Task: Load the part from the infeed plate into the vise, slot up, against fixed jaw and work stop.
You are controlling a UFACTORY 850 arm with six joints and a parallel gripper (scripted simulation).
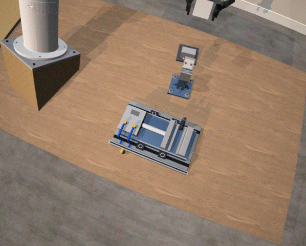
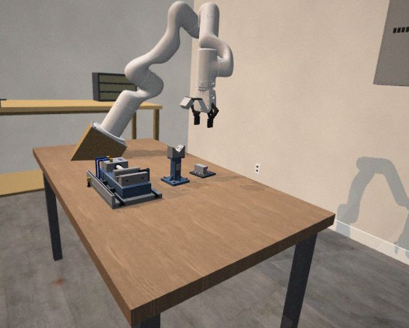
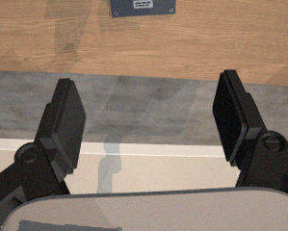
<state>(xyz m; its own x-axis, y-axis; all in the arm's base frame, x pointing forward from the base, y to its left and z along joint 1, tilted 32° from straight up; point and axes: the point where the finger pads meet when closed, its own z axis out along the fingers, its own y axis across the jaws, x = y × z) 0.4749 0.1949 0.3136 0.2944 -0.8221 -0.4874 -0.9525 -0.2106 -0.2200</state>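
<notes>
Now: hand 10 mm to the right of the part and 220 mm above it. The rest, counted from my hand: work stop 130 mm ahead, 320 mm to the right, 160 mm below; then V-block post 50 mm ahead, 150 mm to the right, 190 mm below; then infeed plate 10 mm to the left, 240 mm below.
</notes>
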